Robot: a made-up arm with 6 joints. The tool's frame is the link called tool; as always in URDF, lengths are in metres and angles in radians.
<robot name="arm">
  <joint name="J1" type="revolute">
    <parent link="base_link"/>
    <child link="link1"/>
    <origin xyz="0.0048 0.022 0.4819" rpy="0 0 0"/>
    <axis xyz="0 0 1"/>
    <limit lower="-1.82" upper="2.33" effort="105" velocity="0.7"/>
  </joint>
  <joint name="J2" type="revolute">
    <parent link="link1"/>
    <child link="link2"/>
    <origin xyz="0.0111 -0.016 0.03" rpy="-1.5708 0 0"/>
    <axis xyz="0 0 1"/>
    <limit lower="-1.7" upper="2.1" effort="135" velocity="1.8"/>
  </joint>
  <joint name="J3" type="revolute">
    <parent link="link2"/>
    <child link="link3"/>
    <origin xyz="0.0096 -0.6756 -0.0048" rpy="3.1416 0 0"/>
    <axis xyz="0 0 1"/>
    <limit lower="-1.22" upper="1.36" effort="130" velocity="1.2"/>
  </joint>
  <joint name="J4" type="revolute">
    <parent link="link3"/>
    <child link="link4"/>
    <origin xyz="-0.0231 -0.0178 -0.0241" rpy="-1.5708 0 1.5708"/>
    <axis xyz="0 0 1"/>
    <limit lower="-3.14" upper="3.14" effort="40" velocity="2.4"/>
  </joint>
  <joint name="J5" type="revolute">
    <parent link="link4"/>
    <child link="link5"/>
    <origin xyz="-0.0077 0.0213 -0.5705" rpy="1.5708 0 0"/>
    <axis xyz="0 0 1"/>
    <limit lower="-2.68" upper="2.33" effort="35" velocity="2.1"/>
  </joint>
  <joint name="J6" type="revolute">
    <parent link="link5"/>
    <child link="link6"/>
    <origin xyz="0.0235 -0.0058 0.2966" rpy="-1.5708 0 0"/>
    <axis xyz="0 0 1"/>
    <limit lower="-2.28" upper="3.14" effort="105" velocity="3.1"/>
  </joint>
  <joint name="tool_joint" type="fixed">
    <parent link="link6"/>
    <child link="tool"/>
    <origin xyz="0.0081 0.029 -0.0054" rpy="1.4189 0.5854 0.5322"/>
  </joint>
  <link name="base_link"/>
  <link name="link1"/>
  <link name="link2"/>
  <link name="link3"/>
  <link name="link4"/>
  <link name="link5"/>
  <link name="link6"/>
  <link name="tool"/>
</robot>
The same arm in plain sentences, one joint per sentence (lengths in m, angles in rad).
The arm has six revolute joints in a row. What follows holds with every joint at zero, and every direction is one of the base frame's.
Joint 1 lies 0.0048 m along +x and 0.022 m along +y and 0.4819 m along +z from the base frame's origin and rotates about +z, from -1.82 to 2.33 rad.
Joint 2 lies 0.0111 m along +x and 0.016 m along -y and 0.03 m along +z from joint 1 and rotates about +y, from -1.7 to 2.1 rad.
Joint 3 lies 0.0096 m along +x and 0.0048 m along -y and 0.6756 m along +z from joint 2 and rotates about -y, from -1.22 to 1.36 rad.
Joint 4 lies 0.0231 m along -x and 0.0241 m along +y and 0.0178 m along -z from joint 3 and rotates about -x, from -3.14 to 3.14 rad.
Joint 5 lies 0.5705 m along +x and 0.0213 m along +y and 0.0077 m along -z from joint 4 and rotates about -y, from -2.68 to 2.33 rad.
Joint 6 lies 0.0058 m along +x and 0.2966 m along -y and 0.0235 m along +z from joint 5 and rotates about -x, from -2.28 to 3.14 rad.
The tool frame, which is the frame that the pose is given for, lies 0.0054 m along +x and 0.029 m along +y and 0.0081 m along +z from joint 6; its axes are the base frame's turned by roll 0.6017, pitch -0.8012 and yaw 0.6533 rad (as in URDF: about the fixed x, then y, then z).

